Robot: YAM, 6 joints.
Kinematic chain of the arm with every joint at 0, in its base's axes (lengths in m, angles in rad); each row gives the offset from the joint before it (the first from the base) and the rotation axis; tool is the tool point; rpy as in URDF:
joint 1: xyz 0 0 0.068 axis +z
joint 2: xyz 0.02 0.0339 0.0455 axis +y
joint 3: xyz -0.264 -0.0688 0 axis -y
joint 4: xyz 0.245 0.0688 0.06 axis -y
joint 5: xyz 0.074 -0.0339 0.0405 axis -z
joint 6: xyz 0.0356 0 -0.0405 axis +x
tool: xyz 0 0 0 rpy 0 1.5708 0
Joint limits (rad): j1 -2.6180..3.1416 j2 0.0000..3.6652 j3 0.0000..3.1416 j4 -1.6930..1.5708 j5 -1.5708..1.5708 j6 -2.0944..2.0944
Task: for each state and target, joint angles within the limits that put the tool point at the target. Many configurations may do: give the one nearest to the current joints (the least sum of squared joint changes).
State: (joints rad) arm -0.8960 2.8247 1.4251 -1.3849 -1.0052 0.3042
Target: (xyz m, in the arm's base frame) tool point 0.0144 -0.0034 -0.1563
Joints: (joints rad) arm -1.0614 3.6037 1.1520 -1.1730 -0.3116 0.3042
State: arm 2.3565 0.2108 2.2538 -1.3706 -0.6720 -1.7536
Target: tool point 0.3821 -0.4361 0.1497
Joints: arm 2.3204 0.0000 3.0045 -0.4963 -0.5129 -1.7536
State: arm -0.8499 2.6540 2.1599 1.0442 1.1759 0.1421
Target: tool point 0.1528 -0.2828 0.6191
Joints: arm -0.9780 2.0302 2.5738 0.9811 1.0728 0.1421
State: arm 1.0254 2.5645 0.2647 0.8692 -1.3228 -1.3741
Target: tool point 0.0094 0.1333 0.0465
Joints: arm 1.2311 1.9892 0.0000 1.0754 -1.5215 -1.3741
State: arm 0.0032 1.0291 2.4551 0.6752 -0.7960 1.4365
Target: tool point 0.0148 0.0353 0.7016
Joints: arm 0.2695 1.3136 2.3314 0.6263 -1.0067 1.4365
